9 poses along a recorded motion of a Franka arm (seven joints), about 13 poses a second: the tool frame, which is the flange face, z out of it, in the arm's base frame.
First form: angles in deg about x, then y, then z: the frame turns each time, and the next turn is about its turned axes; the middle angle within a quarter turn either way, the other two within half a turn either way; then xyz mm.
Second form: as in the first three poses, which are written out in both.
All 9 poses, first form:
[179.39 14.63 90.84 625 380 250]
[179.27 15.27 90.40 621 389 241]
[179.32 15.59 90.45 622 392 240]
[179.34 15.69 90.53 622 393 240]
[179.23 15.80 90.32 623 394 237]
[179.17 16.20 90.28 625 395 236]
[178.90 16.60 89.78 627 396 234]
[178.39 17.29 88.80 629 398 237]
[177.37 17.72 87.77 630 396 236]
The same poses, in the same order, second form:
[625 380 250 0.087 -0.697 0.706 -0.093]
[621 389 241 0.090 -0.699 0.703 -0.098]
[622 392 240 0.092 -0.698 0.703 -0.100]
[622 393 240 0.093 -0.698 0.703 -0.100]
[623 394 237 0.093 -0.699 0.702 -0.102]
[625 395 236 0.095 -0.699 0.701 -0.104]
[627 396 234 0.095 -0.702 0.697 -0.109]
[629 398 237 0.095 -0.708 0.690 -0.117]
[630 396 236 0.090 -0.714 0.682 -0.127]

